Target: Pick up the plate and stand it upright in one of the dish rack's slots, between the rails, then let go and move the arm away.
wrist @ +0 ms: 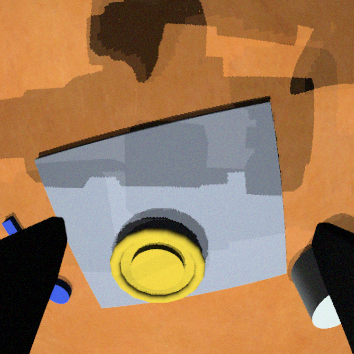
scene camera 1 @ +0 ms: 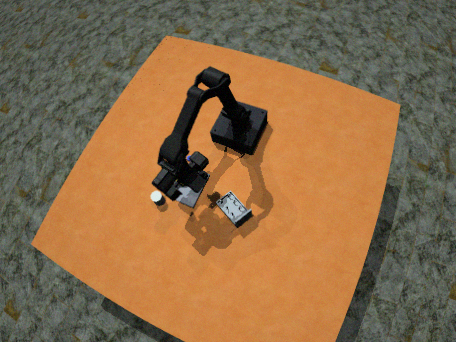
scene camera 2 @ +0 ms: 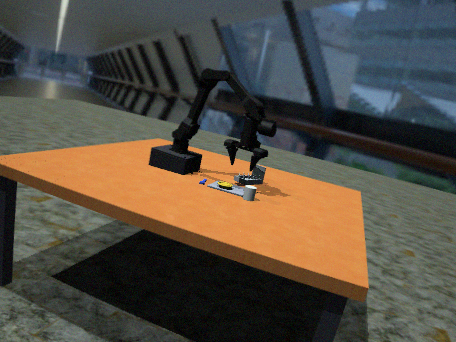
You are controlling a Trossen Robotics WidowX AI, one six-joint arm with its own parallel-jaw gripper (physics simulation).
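Observation:
The yellow round plate (scene camera 2: pixel 225 185) (wrist: pixel 158 265) lies flat on a grey square board; in scene camera 1 the arm hides it. The light grey dish rack (scene camera 1: pixel 233 208) (scene camera 2: pixel 249 178) stands on the table beside the board, with small rails and a raised wall at one end. My gripper (scene camera 2: pixel 242 167) (wrist: pixel 194 235) is open and empty, pointing down. It hangs above the plate and board, with one finger at each side of the wrist view and the plate between and below them.
The grey board (scene camera 1: pixel 187 200) (scene camera 2: pixel 235 190) (wrist: pixel 250 220) lies on the orange table (scene camera 1: pixel 300 225) (scene camera 2: pixel 300 240). A white-topped cylinder (scene camera 1: pixel 157 198) (scene camera 2: pixel 250 193) (wrist: pixel 312 292) stands by the board's edge. A blue spoon-like object (scene camera 2: pixel 203 181) (wrist: pixel 61 293) lies at the opposite side, partly hidden by a finger in the wrist view.

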